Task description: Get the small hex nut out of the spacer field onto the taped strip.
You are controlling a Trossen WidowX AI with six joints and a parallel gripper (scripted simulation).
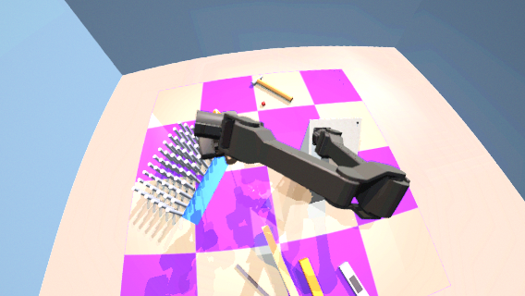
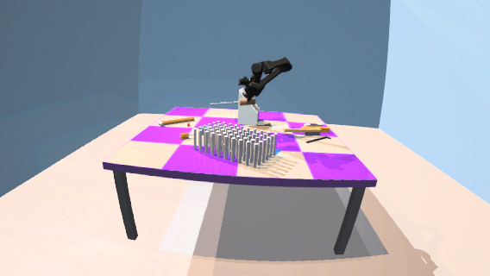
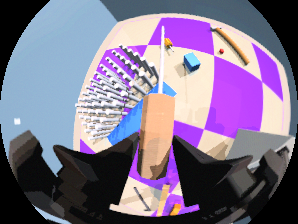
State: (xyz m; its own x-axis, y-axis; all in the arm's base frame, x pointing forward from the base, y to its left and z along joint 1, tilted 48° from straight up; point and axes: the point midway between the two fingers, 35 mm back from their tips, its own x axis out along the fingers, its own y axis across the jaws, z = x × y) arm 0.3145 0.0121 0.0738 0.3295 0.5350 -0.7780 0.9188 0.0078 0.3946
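Right now the blue taped strip is 21 cm below my gripper tip, 13 cm ahead of it and 4 cm to the left of it. Round my gripper tip: hook tool: 10 cm to the right, 3 cm ahead, 1 cm below; then small screwdriver: 33 cm to the right, 20 cm below, 12 cm ahead; then blue cube: 25 cm to the right, 19 cm below.
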